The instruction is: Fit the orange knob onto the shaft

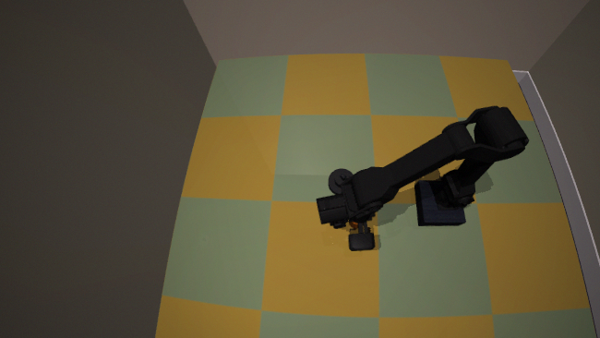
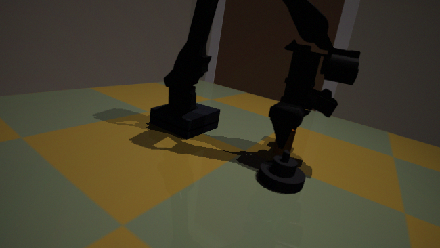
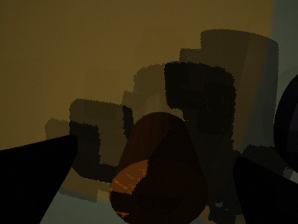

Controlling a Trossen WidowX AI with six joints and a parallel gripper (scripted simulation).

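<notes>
My gripper tip is now right at the orange knob. From my gripper tip the other things lie so: dark round pedestal (3 cm ahead, 13 cm to the right).
</notes>
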